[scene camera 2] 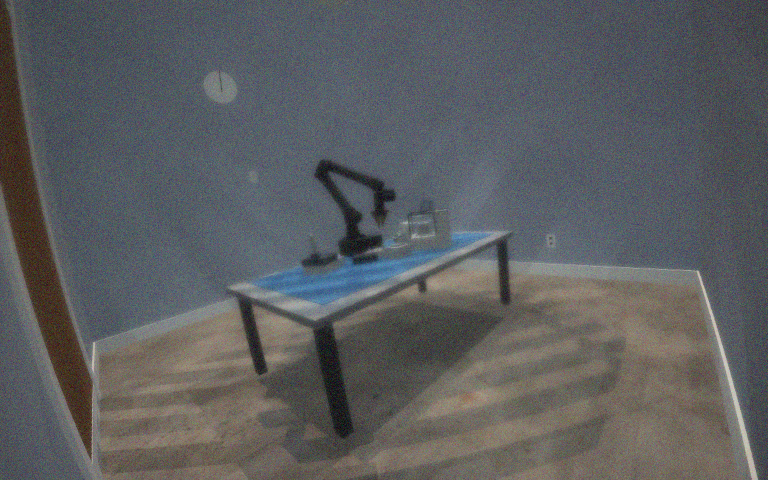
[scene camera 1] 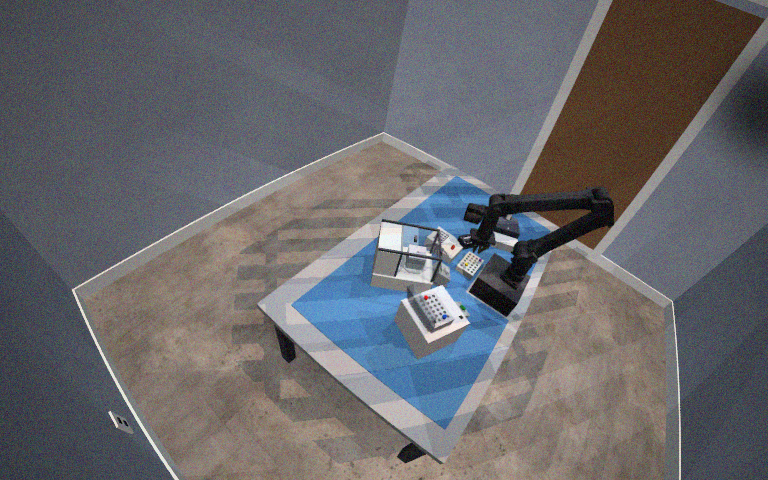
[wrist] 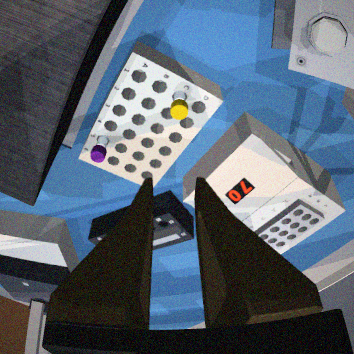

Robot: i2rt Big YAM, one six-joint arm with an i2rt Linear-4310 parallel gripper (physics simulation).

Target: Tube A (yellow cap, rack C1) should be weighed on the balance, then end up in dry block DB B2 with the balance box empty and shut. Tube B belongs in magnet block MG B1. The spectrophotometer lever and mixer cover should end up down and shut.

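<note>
In the wrist view the white tube rack (wrist: 138, 88) lies on the blue mat ahead of my fingers. Tube A (wrist: 179, 109), with a yellow cap, stands in column C, row 1. A purple-capped tube (wrist: 98, 153) stands near the rack's column A end. My gripper (wrist: 173, 187) (scene camera 1: 477, 242) (scene camera 2: 379, 216) hovers above the mat short of the rack, nearly shut with a narrow gap and nothing between the fingers. The dry block (wrist: 267, 168) (scene camera 1: 447, 242), with a red "70" display and a grid of wells, sits to the right. A small black block (wrist: 172, 211) lies under the fingertips.
The glass balance box (scene camera 1: 388, 248) stands left of the dry block. A white unit with coloured buttons (scene camera 1: 432, 320) stands nearer the table's front. The arm's dark base (scene camera 1: 495, 291) (wrist: 35, 88) is close on the left. A grey device with an octagonal knob (wrist: 328, 33) is at upper right.
</note>
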